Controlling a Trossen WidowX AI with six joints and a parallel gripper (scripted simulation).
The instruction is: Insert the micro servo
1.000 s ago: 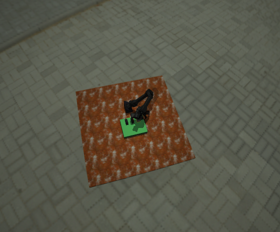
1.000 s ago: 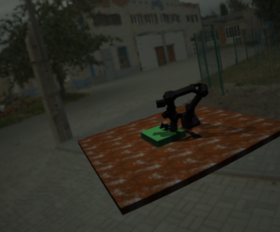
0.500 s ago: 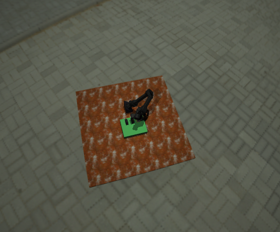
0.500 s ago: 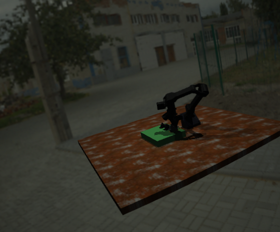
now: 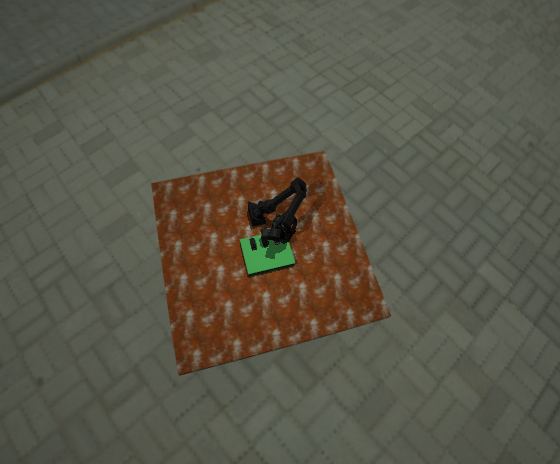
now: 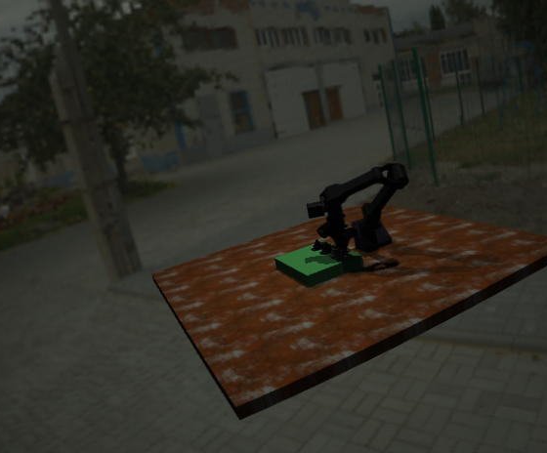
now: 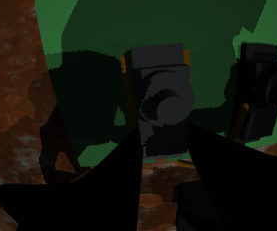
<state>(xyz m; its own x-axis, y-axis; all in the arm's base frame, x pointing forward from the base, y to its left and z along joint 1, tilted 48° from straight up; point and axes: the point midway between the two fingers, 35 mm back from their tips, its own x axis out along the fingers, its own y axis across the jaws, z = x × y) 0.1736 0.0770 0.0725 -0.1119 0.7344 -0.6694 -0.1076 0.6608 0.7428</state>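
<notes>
Now: the green deck 13 cm ahead of my gripper tip, 6 cm to the right of it and 4 cm below it.
</notes>
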